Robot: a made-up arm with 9 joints. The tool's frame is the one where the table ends. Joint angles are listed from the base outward.
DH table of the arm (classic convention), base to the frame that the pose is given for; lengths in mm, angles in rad. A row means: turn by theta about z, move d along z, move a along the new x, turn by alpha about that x. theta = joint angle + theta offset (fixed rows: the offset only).
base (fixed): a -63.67  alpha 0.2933  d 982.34  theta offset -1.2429
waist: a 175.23  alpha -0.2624  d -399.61  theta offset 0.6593
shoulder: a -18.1  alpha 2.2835  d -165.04  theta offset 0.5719
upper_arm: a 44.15  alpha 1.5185  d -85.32  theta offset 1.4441
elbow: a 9  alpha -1.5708  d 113.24  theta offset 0.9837
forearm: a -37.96  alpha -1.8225  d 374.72  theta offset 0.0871
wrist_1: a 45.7  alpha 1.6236  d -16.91  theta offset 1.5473
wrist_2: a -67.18  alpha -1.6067  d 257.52  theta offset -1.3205
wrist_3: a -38  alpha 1.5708  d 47.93  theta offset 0.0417
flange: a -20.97  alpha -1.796  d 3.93  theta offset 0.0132
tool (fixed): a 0  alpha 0  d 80.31  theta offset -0.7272
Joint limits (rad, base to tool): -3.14..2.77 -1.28..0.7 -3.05..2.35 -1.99..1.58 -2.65..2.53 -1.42..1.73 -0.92..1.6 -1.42..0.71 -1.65..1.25
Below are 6 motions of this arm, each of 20 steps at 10 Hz.
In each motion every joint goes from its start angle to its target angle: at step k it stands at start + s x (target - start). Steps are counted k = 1, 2, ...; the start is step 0. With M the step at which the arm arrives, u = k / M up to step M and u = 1 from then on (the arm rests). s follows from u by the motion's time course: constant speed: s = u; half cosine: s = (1 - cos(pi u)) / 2; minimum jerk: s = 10 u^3 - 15 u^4 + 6 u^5.
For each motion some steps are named. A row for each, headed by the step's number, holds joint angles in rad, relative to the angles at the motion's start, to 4 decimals.
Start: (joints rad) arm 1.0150 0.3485 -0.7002 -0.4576 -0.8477 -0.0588 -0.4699 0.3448 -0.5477
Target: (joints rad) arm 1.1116 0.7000 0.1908 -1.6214 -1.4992 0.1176 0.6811 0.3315 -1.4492
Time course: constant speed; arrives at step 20
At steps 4, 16, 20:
4: 0.0193 0.0703 0.1782 -0.2328 -0.1303 0.0353 0.2302 -0.0027 -0.1803
16: 0.0773 0.2812 0.7128 -0.9310 -0.5212 0.1411 0.9208 -0.0106 -0.7212
20: 0.0966 0.3515 0.8910 -1.1638 -0.6515 0.1764 1.1510 -0.0133 -0.9015

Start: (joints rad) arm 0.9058 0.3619 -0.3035 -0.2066 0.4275 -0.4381 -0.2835 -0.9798 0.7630
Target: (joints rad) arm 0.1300 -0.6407 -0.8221 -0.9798 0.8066 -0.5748 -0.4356 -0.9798 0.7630
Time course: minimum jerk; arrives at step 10
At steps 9, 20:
9: -0.7692 -0.9940 -0.5142 -0.7666 0.3759 -0.1355 -0.1508 0.0000 0.0000
20: -0.7758 -1.0026 -0.5186 -0.7732 0.3791 -0.1367 -0.1521 0.0000 0.0000

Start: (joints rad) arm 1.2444 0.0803 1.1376 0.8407 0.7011 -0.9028 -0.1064 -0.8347 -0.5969
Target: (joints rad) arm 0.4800 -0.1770 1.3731 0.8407 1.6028 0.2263 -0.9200 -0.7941 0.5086
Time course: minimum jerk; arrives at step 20
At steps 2, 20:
2: -0.0065 -0.0022 0.0020 0.0000 0.0077 0.0097 -0.0070 0.0003 0.0095
20: -0.7644 -0.2573 0.2355 0.0000 0.9017 1.1291 -0.8136 0.0406 1.1055

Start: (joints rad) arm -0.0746 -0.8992 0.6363 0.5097 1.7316 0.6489 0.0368 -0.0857 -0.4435
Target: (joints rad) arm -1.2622 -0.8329 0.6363 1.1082 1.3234 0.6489 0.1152 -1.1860 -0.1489
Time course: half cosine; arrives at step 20
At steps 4, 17, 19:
4: -0.1134 0.0063 0.0000 0.0572 -0.0390 0.0000 0.0075 -0.1051 0.0281
17: -1.1229 0.0627 0.0000 0.5659 -0.3860 0.0000 0.0741 -1.0403 0.2785
19: -1.1803 0.0659 0.0000 0.5948 -0.4057 0.0000 0.0779 -1.0935 0.2928

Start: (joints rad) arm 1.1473 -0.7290 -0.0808 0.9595 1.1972 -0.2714 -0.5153 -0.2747 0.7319
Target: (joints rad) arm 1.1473 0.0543 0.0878 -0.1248 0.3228 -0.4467 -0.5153 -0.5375 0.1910
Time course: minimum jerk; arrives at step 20
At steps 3, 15, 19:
3: 0.0000 0.0208 0.0045 -0.0289 -0.0233 -0.0047 0.0000 -0.0070 -0.0144
15: 0.0000 0.7022 0.1511 -0.9721 -0.7839 -0.1572 0.0000 -0.2356 -0.4849
19: 0.0000 0.7824 0.1684 -1.0830 -0.8734 -0.1751 0.0000 -0.2625 -0.5403

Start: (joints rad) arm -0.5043 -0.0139 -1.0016 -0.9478 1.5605 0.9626 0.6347 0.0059 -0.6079
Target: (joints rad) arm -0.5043 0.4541 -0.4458 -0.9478 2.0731 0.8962 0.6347 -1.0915 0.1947
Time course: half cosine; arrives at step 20
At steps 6, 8, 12, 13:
6: 0.0000 0.0965 0.1146 0.0000 0.1057 -0.0137 0.0000 -0.2262 0.1654
8: 0.0000 0.1617 0.1920 0.0000 0.1771 -0.0229 0.0000 -0.3791 0.2773
12: 0.0000 0.3063 0.3638 0.0000 0.3355 -0.0435 0.0000 -0.7183 0.5253
13: 0.0000 0.3402 0.4041 0.0000 0.3727 -0.0483 0.0000 -0.7978 0.5835

